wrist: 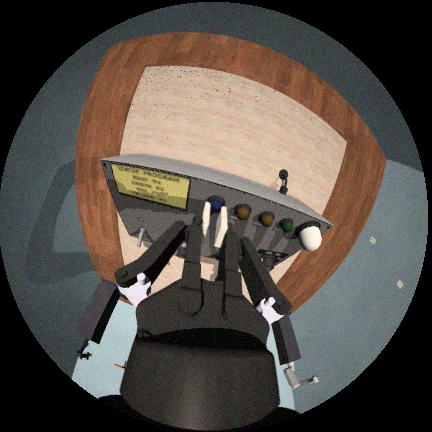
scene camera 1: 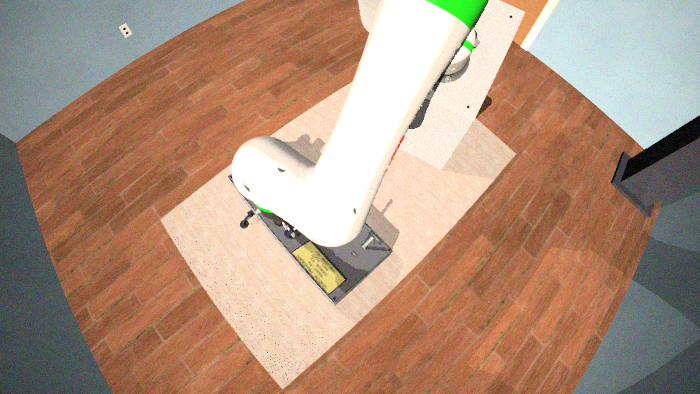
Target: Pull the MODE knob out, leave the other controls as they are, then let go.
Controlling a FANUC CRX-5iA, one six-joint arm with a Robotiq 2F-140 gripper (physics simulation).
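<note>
The dark control panel carries a row of round controls. A blue knob is at the left end of the row in the wrist view. My gripper is shut on this blue knob, with one pale fingertip on each side of it. To its right are two amber domes, a green dome and a large white knob. No MODE lettering is readable, and the fingers hide part of the panel face.
A yellow display is beside the blue knob. A silver lever stands near the panel's other edge. A small black fitting sticks out past the panel's edge. The arm covers much of the panel in the scene view.
</note>
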